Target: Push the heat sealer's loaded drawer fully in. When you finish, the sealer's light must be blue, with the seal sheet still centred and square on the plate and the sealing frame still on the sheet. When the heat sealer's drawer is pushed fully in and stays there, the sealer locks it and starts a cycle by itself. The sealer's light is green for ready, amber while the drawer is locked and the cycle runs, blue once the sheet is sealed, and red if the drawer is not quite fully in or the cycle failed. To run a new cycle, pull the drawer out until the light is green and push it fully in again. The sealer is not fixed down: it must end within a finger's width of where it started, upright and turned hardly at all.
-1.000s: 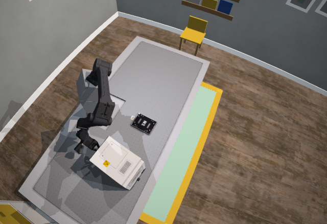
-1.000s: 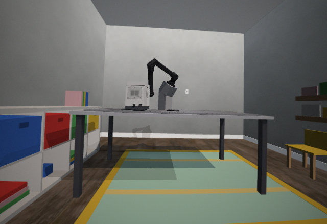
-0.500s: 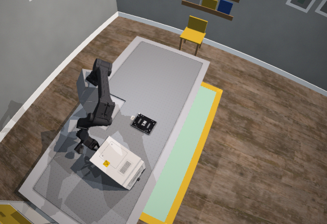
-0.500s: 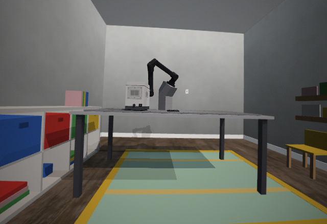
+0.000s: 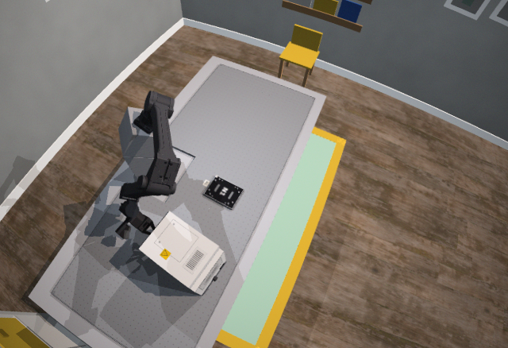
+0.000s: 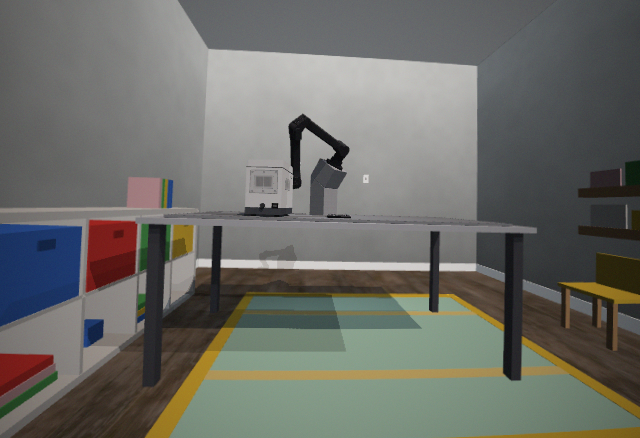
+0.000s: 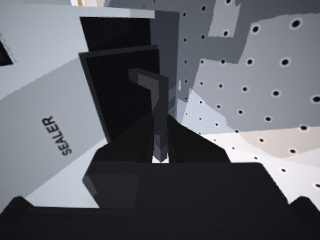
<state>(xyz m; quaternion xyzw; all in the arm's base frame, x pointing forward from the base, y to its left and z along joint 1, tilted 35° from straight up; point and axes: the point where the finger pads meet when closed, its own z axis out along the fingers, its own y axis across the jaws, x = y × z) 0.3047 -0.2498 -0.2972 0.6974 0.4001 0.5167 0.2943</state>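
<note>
Right now my hand is 110 mm short of the dark sealer drawer, 10 mm to the left of it and 10 mm above it.
</note>
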